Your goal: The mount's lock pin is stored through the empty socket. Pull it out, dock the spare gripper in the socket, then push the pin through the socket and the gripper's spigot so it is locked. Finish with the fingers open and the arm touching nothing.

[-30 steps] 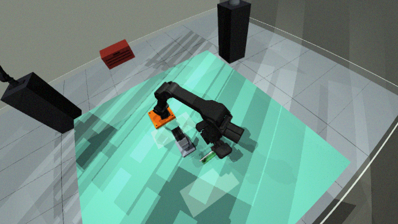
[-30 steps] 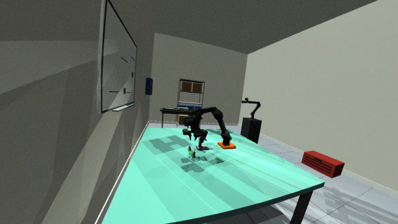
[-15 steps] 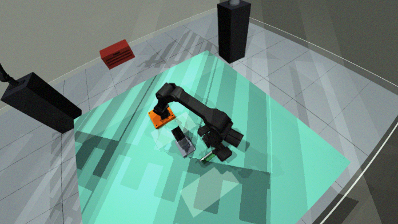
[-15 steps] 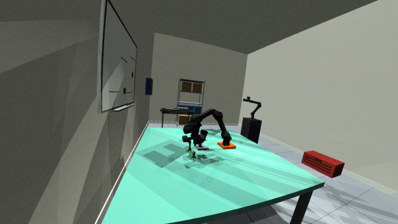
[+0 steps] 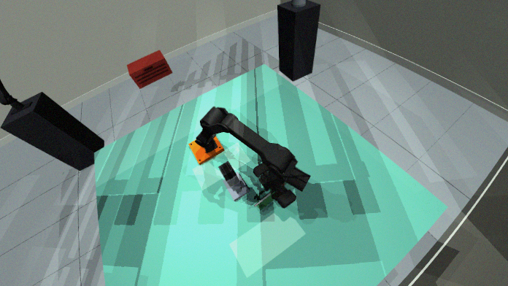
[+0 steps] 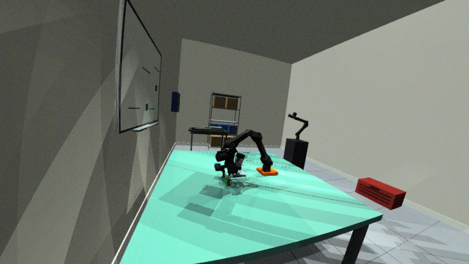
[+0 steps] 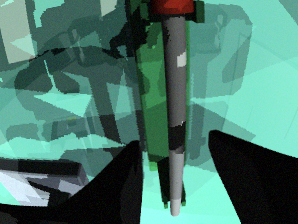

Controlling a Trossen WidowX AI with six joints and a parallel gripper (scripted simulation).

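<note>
Now: gripper tip 20 mm above the green bracket strip. Also, from my gripper tip: mount socket 110 mm behind, 100 mm to the right, 10 mm above; spare gripper 110 mm to the right, 110 mm behind, 90 mm above.
</note>
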